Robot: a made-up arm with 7 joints. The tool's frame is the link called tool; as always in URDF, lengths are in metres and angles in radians. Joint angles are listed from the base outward. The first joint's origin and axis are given. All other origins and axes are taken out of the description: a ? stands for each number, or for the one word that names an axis. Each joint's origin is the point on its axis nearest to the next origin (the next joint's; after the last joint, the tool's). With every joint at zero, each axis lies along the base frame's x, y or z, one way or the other. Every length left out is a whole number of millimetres.
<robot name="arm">
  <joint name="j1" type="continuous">
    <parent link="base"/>
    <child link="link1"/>
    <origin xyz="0.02 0.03 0.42" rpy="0 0 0"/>
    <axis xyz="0 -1 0"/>
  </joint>
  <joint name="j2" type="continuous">
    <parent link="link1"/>
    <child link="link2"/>
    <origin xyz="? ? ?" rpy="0 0 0"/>
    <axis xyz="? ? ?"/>
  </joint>
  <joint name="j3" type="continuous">
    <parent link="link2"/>
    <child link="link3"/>
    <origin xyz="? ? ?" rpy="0 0 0"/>
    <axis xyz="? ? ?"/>
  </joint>
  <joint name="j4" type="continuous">
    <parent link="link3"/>
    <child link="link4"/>
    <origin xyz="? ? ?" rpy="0 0 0"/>
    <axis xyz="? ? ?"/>
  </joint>
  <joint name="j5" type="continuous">
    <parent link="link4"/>
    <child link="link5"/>
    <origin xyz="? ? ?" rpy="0 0 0"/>
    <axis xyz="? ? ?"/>
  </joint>
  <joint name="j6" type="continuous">
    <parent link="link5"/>
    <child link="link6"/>
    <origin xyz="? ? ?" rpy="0 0 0"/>
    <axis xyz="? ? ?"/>
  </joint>
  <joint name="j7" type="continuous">
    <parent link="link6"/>
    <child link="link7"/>
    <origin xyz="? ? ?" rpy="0 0 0"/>
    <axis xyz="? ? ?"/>
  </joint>
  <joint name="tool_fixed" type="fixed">
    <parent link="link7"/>
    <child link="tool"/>
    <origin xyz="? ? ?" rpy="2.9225 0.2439 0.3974"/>
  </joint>
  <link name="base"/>
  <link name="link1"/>
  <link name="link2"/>
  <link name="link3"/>
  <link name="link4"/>
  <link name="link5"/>
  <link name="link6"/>
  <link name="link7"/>
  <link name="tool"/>
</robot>
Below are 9 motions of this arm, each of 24 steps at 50 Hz.
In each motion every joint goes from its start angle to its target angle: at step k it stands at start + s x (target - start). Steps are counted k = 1, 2, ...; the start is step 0. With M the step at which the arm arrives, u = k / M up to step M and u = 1 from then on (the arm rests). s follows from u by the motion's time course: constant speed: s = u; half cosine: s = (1 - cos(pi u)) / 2; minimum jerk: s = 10 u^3 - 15 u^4 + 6 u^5.
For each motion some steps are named. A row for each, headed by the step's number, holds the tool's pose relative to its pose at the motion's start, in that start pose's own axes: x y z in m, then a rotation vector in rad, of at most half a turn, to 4 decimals.
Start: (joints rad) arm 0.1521 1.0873 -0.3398 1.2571 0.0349 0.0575 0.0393
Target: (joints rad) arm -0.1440 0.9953 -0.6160 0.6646 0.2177 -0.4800 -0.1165
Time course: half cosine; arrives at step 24
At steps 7, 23, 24:
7: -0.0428 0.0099 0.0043 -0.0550 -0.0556 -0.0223
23: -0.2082 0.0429 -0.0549 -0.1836 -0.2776 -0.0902
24: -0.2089 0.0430 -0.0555 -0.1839 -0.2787 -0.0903

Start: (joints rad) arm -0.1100 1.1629 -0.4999 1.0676 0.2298 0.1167 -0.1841
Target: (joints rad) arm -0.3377 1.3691 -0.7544 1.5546 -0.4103 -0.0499 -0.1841
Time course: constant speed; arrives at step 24
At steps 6, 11, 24:
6: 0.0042 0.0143 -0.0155 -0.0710 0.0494 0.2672
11: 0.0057 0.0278 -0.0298 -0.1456 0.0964 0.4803
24: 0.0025 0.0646 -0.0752 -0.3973 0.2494 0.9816

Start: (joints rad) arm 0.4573 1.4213 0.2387 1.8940 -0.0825 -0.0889 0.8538
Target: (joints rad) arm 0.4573 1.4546 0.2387 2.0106 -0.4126 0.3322 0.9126
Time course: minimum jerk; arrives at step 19
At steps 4, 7, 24:
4: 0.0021 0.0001 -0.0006 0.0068 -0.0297 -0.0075
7: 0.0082 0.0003 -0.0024 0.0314 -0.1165 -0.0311
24: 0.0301 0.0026 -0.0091 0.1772 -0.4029 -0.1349

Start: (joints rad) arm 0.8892 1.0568 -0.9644 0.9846 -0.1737 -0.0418 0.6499
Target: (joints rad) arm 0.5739 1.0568 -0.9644 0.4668 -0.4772 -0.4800 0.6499
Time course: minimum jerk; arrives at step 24
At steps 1, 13, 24:
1: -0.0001 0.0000 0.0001 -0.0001 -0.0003 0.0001
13: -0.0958 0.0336 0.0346 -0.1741 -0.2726 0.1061
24: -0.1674 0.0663 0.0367 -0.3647 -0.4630 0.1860

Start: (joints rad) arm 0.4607 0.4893 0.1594 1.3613 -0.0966 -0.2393 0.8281
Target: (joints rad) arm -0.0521 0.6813 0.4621 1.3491 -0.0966 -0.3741 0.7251
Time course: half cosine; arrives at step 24
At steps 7, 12, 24:
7: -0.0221 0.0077 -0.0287 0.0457 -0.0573 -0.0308
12: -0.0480 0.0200 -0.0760 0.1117 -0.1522 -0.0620
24: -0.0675 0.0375 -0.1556 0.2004 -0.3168 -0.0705

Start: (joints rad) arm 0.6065 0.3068 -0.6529 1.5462 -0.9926 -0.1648 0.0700
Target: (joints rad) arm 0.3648 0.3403 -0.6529 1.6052 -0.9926 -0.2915 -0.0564
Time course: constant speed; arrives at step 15
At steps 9, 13, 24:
9: 0.0016 0.0360 -0.0270 -0.0516 0.0764 -0.0579
13: 0.0035 0.0508 -0.0400 -0.0728 0.1104 -0.0883
24: 0.0047 0.0578 -0.0467 -0.0829 0.1273 -0.1045

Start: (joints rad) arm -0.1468 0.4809 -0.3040 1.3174 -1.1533 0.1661 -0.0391
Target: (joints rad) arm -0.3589 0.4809 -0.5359 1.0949 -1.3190 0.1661 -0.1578
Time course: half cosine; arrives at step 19
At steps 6, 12, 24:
6: -0.0061 0.0283 -0.0071 -0.0685 -0.0125 0.0790
12: -0.0220 0.0855 -0.0316 -0.2140 -0.0168 0.2482
24: -0.0339 0.1191 -0.0535 -0.3072 -0.0038 0.3558

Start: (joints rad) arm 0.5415 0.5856 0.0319 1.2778 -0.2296 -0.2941 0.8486
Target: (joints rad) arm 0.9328 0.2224 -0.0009 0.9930 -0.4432 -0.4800 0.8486
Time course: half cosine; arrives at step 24
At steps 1, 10, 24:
1: 0.0002 -0.0002 0.0005 0.0001 0.0012 0.0004
10: 0.0213 -0.0147 0.0446 -0.0010 0.1001 0.0448
24: 0.0902 -0.0369 0.1183 -0.0449 0.2629 0.1718

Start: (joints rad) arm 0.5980 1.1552 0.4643 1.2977 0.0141 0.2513 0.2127
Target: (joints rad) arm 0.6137 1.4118 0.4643 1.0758 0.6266 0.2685 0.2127
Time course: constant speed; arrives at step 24
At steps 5, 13, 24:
5: 0.0050 -0.0156 -0.0014 -0.0223 0.0130 -0.0846
13: 0.0143 -0.0402 -0.0057 -0.0537 0.0433 -0.2215
24: 0.0296 -0.0728 -0.0160 -0.0916 0.1069 -0.4102

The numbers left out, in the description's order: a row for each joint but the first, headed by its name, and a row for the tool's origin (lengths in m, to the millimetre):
j2: xyz -0.05 0 -0.03, axis 1 0 0
j3: xyz 0 0.02 -0.26, axis 0 0 1
j4: xyz -0.01 -0.01 0, axis 0 -1 0
j5: xyz 0.01 0 -0.24, axis 0 0 1
j6: xyz -0.02 -0.01 0, axis 0 1 0
j7: xyz 0.01 0 0.03, axis -1 0 0
tool: xyz 0 0.03 -0.01

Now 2 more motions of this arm.
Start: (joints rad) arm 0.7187 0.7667 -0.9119 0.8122 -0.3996 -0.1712 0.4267
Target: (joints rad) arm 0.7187 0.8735 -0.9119 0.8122 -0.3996 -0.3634 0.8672
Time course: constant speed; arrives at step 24
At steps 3, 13, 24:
3: -0.0049 -0.0011 -0.0012 -0.0498 -0.0185 0.0199
13: -0.0214 -0.0040 -0.0056 -0.2143 -0.0850 0.0881
24: -0.0396 -0.0056 -0.0116 -0.3923 -0.1670 0.1658

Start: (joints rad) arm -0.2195 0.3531 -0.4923 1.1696 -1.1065 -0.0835 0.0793
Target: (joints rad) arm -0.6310 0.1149 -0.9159 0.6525 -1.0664 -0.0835 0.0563
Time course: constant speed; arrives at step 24
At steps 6, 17, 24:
6: 0.0057 0.0763 0.0026 -0.2451 -0.0218 0.0018
17: 0.0210 0.2121 -0.0345 -0.6714 -0.0541 0.0389
24: 0.0333 0.2870 -0.0822 -0.9234 -0.0657 0.0857

